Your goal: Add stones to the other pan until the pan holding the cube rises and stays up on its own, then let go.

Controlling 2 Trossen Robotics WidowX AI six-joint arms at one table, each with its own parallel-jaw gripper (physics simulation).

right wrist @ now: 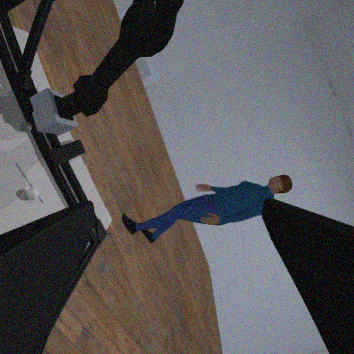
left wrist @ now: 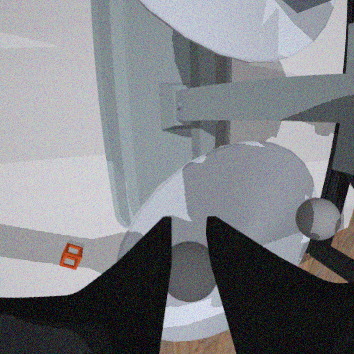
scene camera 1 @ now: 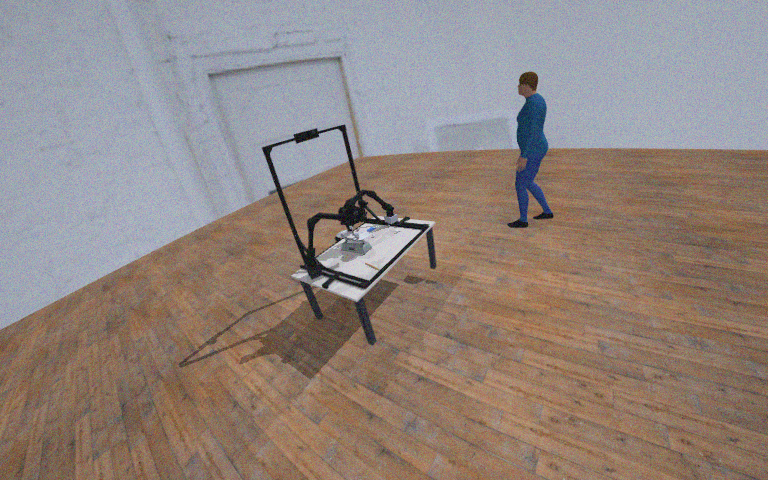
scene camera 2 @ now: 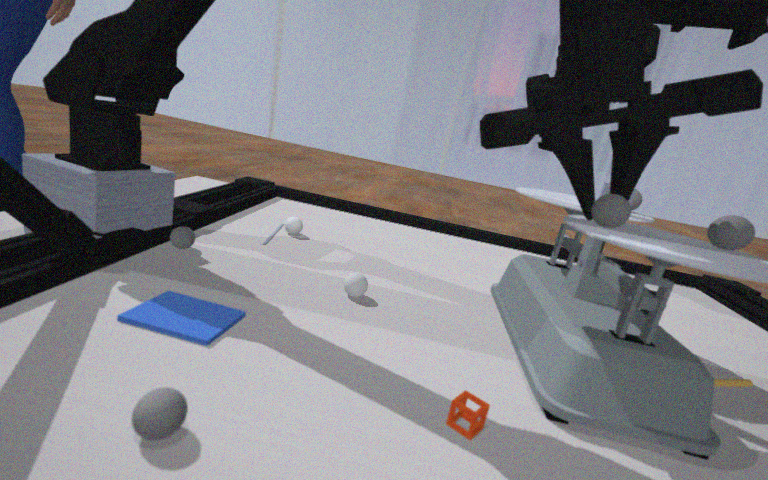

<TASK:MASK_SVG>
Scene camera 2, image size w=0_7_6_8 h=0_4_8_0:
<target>my left gripper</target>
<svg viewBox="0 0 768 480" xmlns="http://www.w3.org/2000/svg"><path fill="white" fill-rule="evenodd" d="M759 76L752 69L665 84L661 93L651 94L651 81L644 82L645 37L653 34L654 17L646 19L646 6L626 7L595 14L560 27L560 45L558 46L555 76L549 77L549 74L542 74L527 79L527 108L489 113L483 116L480 120L481 146L485 149L496 149L528 144L535 135L539 134L542 141L537 142L538 148L555 154L571 182L585 218L593 220L591 215L591 208L595 202L592 140L583 139L583 128L618 122L618 130L609 131L613 150L610 194L618 194L629 200L640 176L665 137L679 133L679 126L670 126L671 117L704 113L707 116L718 116L761 108L763 83ZM610 103L627 102L627 107L610 110Z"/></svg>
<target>my right gripper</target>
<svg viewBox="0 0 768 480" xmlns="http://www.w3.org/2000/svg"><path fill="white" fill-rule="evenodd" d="M657 25L653 25L653 34L645 37L644 68L656 59L661 32ZM646 19L654 17L654 24L671 25L670 32L680 32L686 26L698 27L702 25L712 15L721 0L647 0Z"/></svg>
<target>orange wire cube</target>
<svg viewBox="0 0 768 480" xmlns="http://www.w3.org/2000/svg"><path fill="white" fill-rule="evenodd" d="M465 390L452 400L446 425L471 440L483 429L490 405ZM454 422L462 417L471 423L469 431L466 431ZM467 398L481 407L476 412L466 406Z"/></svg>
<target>blue flat pad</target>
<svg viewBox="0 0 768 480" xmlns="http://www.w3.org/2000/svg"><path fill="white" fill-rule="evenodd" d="M117 321L208 346L246 316L246 312L167 291L118 315Z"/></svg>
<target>grey balance scale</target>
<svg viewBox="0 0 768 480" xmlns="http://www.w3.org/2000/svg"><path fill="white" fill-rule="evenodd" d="M628 219L641 223L655 221L635 211L631 211ZM515 188L522 195L563 207L569 214L563 217L550 259L526 254L515 257L499 283L491 287L533 396L547 419L675 448L703 459L715 455L721 444L710 427L715 381L696 355L658 325L675 284L662 276L666 267L683 265L768 284L768 260L628 222L616 228L602 227L585 218L576 196ZM645 284L659 287L657 291L652 291L645 287ZM561 245L570 252L566 263L556 261ZM605 242L644 254L654 263L650 275L636 272L632 278L621 266L604 257ZM583 233L588 235L584 245L580 243ZM566 230L576 231L575 238L572 239L565 234Z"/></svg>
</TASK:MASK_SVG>
